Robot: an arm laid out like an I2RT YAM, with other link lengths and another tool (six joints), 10 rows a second.
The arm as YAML. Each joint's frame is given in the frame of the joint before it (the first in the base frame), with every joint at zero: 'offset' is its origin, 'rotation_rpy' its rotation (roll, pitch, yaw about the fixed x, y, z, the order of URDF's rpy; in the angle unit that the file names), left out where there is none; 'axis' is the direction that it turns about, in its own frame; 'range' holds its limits. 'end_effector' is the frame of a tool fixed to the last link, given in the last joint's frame.
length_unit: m
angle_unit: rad
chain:
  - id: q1
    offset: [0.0, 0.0, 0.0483]
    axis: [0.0, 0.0, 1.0]
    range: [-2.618, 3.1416]
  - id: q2
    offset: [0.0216, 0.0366, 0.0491]
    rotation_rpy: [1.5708, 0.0, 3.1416]
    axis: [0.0, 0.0, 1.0]
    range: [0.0, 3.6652]
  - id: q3
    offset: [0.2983, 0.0, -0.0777]
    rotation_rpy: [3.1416, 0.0, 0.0]
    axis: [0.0, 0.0, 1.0]
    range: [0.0, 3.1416]
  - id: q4
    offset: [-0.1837, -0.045, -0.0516]
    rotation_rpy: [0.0, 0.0, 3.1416]
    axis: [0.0, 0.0, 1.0]
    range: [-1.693, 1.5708]
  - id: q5
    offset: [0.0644, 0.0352, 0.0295]
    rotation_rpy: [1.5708, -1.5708, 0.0]
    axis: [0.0, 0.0, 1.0]
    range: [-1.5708, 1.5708]
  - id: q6
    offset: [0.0, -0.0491, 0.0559]
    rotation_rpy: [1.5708, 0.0, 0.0]
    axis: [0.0, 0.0, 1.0]
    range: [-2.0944, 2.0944]
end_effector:
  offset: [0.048, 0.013, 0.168]
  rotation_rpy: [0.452, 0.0, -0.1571]
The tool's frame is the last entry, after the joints.
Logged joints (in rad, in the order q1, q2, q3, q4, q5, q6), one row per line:
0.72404 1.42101 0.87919 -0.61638 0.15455 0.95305
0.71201 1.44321 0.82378 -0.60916 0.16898 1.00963
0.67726 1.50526 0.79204 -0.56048 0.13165 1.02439
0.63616 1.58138 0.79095 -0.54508 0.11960 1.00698
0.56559 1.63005 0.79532 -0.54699 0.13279 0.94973
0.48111 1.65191 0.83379 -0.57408 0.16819 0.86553
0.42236 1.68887 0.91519 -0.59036 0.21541 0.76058
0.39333 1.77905 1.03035 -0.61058 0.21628 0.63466
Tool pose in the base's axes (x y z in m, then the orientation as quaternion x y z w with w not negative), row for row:
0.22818 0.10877 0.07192 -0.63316 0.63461 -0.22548 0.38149
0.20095 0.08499 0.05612 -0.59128 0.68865 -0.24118 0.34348
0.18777 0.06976 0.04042 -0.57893 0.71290 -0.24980 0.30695
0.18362 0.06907 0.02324 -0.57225 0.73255 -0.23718 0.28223
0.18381 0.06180 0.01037 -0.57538 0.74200 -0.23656 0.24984
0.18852 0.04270 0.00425 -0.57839 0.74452 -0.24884 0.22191
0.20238 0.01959 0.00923 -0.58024 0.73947 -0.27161 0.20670
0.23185 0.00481 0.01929 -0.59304 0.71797 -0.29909 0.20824
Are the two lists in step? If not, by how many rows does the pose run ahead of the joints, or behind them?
The pose runs 1 row behind the joints: the pose in row i belongs to the joints in row i - 1.
